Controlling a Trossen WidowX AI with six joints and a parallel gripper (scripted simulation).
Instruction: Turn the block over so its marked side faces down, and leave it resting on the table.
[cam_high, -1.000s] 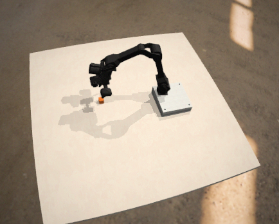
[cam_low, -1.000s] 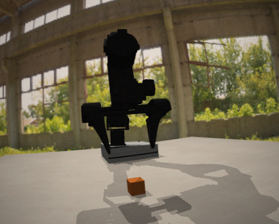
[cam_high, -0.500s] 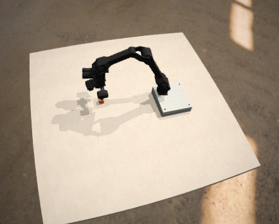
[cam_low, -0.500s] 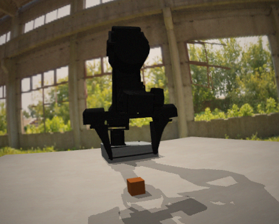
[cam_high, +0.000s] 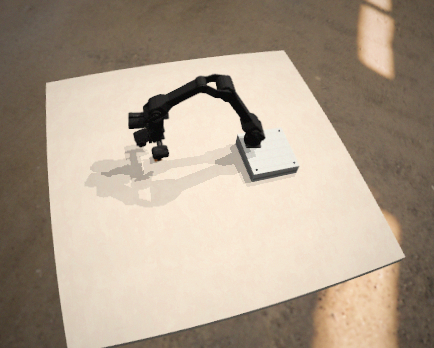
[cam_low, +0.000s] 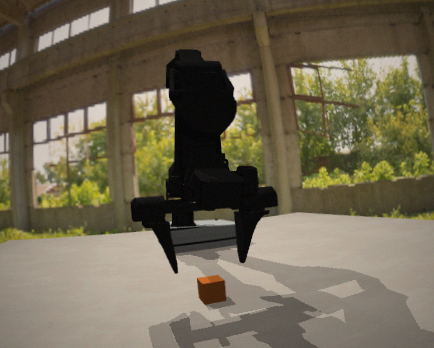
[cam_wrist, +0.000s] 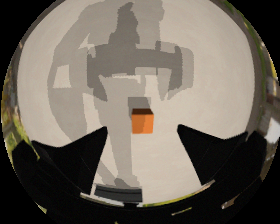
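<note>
My gripper tip is 3 cm above the orange block and 1 cm past it.
</note>
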